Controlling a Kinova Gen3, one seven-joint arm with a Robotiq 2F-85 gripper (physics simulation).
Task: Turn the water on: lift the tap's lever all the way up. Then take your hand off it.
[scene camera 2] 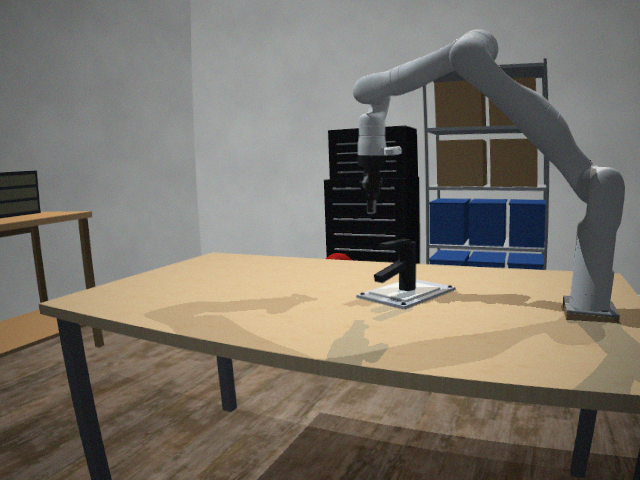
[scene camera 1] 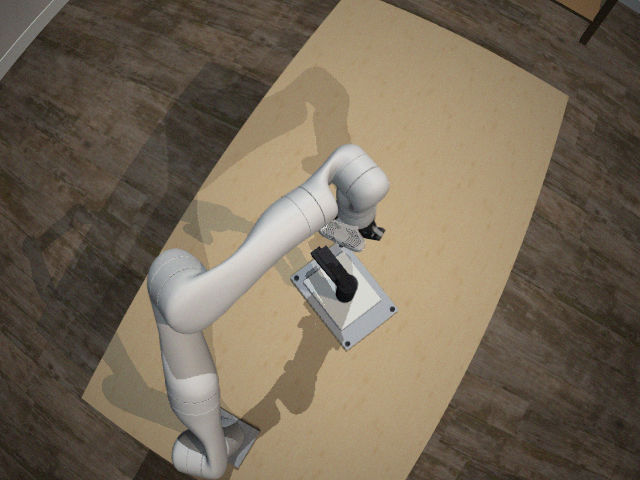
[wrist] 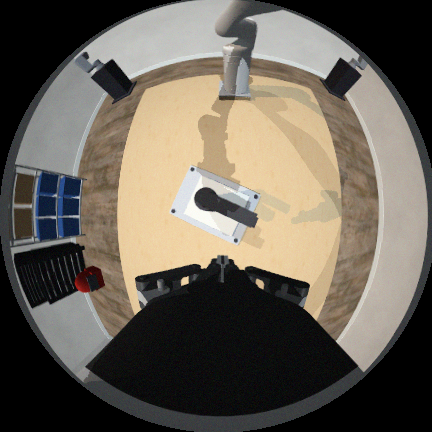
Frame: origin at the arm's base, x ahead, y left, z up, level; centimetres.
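Seen in the pictures: gripper, fingertip midpoint: [scene camera 2: 371,213] [wrist: 221,261]; arm's base at its link origin: [scene camera 2: 587,305] [scene camera 1: 226,434] [wrist: 235,87].
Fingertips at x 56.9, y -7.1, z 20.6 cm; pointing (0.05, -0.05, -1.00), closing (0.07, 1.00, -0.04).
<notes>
Offsets run from my fingertips to a thing's top centre. "spot": to the spot under its first point. Level surfaces: height alone.
The black tap stands on a grey plate @(spot: dx -13.3, dy -12.2, dz -22.0 cm) [scene camera 1: 369,322] [wrist: 184,192]. Its upright post @(spot: dx -9.8, dy -0.9, dz -17.3 cm) [scene camera 2: 407,276] carries a lever @(dx -7.0, dy +1.3, dz -7.3 cm) [scene camera 2: 393,242] on top, close to level, with its free end dipping slightly. The spout @(dx -6.2, dy +3.0, dz -12.9 cm) [scene camera 2: 387,271] slants out below the lever, on the same side. From above, the lever [scene camera 1: 333,267] [wrist: 232,208] covers much of the spout. My gripper [scene camera 2: 371,211] [wrist: 221,261] is shut with nothing between its fingers. It points down, well above the lever and out near its free end, not touching it. In the first scene view the arm hides the fingertips.
The tap's plate lies on the wooden table @(dz -22.8 cm) [scene camera 1: 439,155] [scene camera 2: 206,289]. The arm's base [scene camera 2: 590,310] [wrist: 234,95] stands on the same table. A black tool cabinet [scene camera 2: 361,198], a shelf rack [scene camera 2: 545,155] and a red object [scene camera 2: 338,256] [wrist: 86,281] are beyond the table.
</notes>
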